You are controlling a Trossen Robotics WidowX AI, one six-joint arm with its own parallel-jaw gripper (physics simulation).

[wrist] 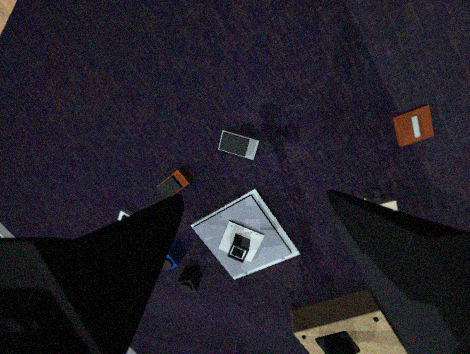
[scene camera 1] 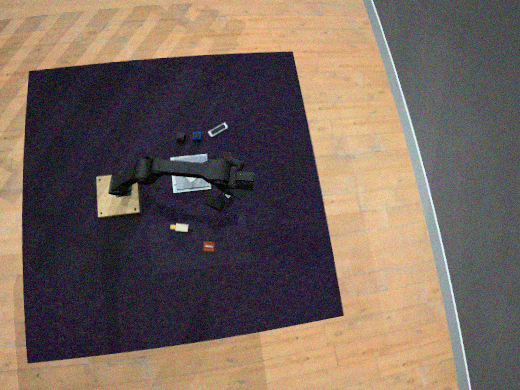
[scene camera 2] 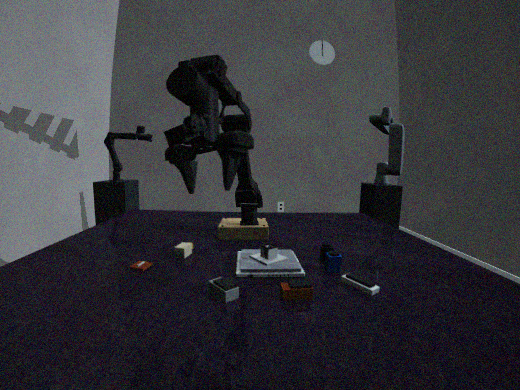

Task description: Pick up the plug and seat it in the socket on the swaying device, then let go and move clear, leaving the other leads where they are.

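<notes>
A cream block with a yellow tip (scene camera 1: 181, 227) (scene camera 2: 184, 249), which looks like the plug, lies on the dark mat; in the wrist view its cream end (wrist: 390, 205) shows partly behind a finger. The device is a grey plate on a white base (scene camera 1: 183, 185) (scene camera 2: 245, 266) (wrist: 270, 225). On it sits a small pale square with a dark, hollow-topped socket block (scene camera 2: 269, 251) (wrist: 239, 248). My gripper (scene camera 2: 210, 191) (wrist: 253, 198) is open and empty, fingers pointing down, high above the mat. In scene camera 1 the arm covers part of the device.
A grey block (scene camera 2: 225, 290) (wrist: 239, 145), an orange block (scene camera 2: 297, 291) (wrist: 175, 182), a white bar (scene camera 1: 218, 129) (scene camera 2: 361, 284), a blue piece (scene camera 1: 197, 135) (scene camera 2: 333, 262), a black piece (scene camera 1: 181, 137) (wrist: 190, 278) and a flat orange tile (scene camera 1: 209, 246) (wrist: 405, 130) surround the device. The arm's wooden base (scene camera 1: 105, 202) (scene camera 2: 243, 231) is behind.
</notes>
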